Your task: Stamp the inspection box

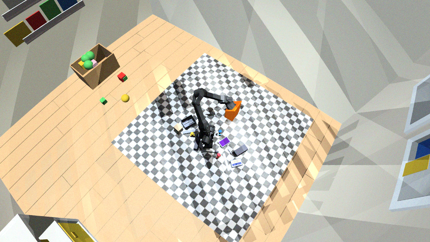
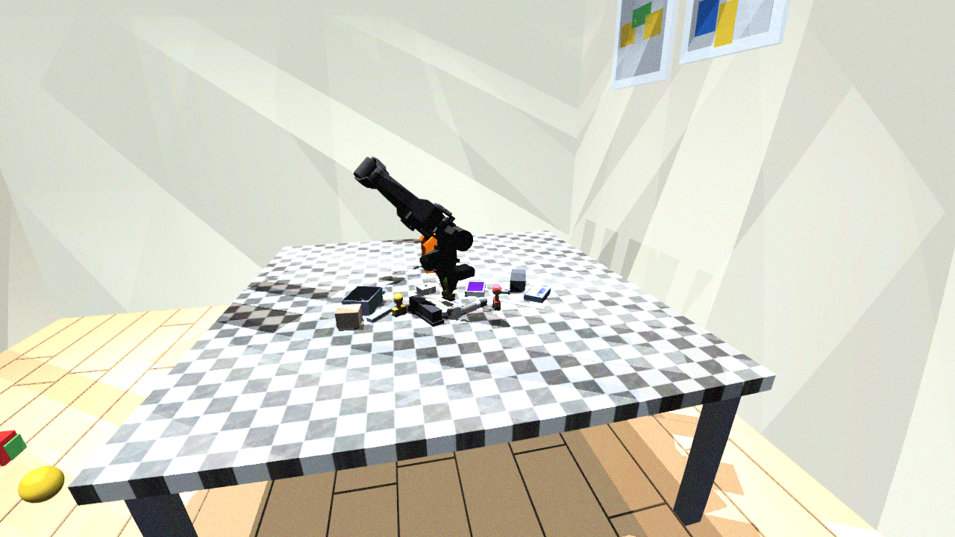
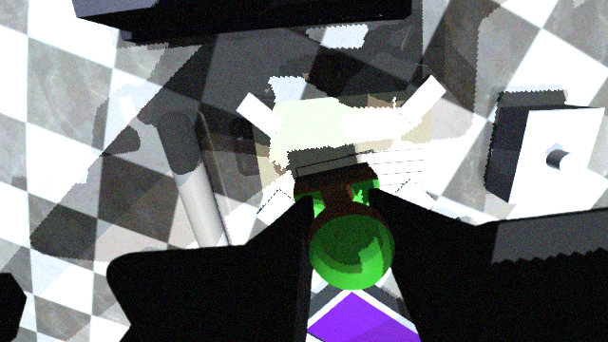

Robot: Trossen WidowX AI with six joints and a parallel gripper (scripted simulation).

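My gripper tip is 4 cm above the cream card and 1 cm to the left of it. The rest, counted from my gripper tip: blue-knobbed stamp 11 cm behind, 2 cm to the left, 2 cm below; then white marker 7 cm to the left, 5 cm ahead, 3 cm below; then green-knobbed stamp right at my gripper tip.
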